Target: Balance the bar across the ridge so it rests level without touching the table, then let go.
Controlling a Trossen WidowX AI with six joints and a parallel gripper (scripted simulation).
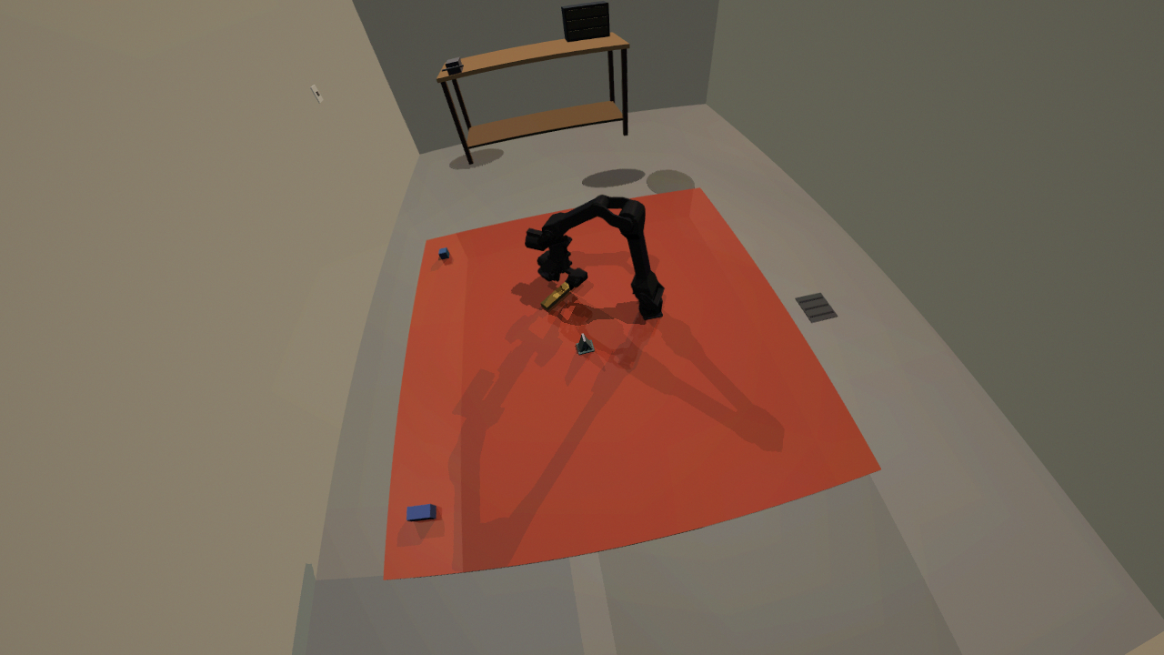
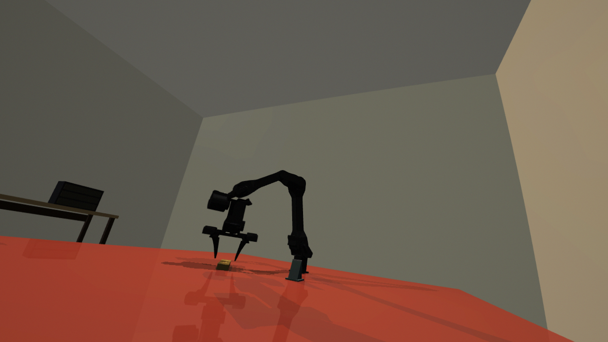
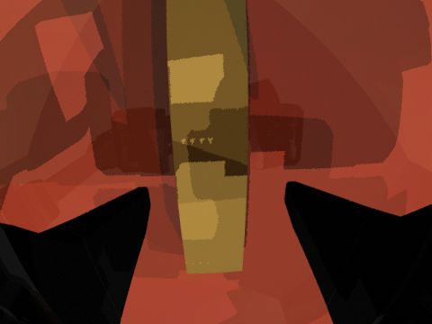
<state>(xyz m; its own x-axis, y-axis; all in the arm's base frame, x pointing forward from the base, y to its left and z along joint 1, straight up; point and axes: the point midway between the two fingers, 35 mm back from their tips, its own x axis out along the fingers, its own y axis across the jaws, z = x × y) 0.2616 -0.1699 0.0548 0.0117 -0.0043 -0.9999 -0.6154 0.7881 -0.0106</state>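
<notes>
Now: the yellow bar 2 cm to the left of my gripper tip, 2 cm ahead of it and 1 cm below it. From my gripper tip the other things lie so: blue cube: 48 cm ahead, 33 cm to the right.
</notes>
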